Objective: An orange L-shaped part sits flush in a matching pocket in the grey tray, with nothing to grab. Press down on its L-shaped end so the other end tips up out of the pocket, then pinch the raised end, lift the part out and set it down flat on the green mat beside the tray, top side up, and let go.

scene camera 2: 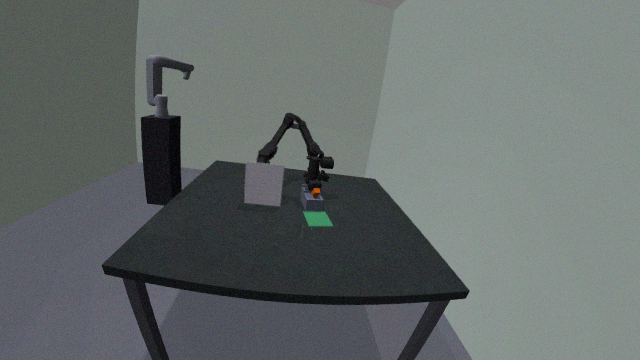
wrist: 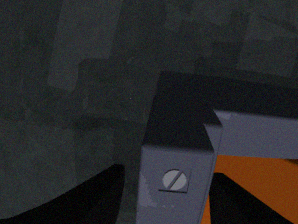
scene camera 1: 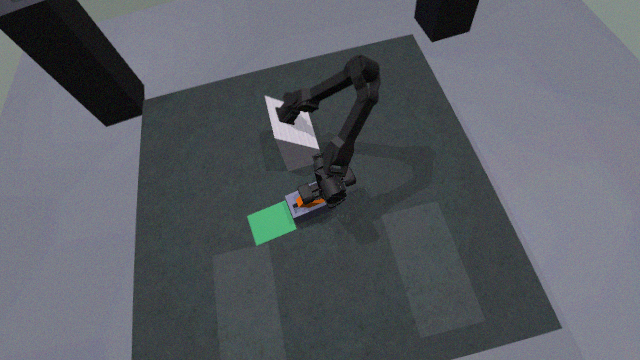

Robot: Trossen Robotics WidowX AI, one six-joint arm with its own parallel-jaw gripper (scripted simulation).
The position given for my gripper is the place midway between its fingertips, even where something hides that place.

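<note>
I can see my gripper (wrist: pixel 168 178), and there is a green mat (scene camera 1: pixel 272 222) that I can see as well.
</note>
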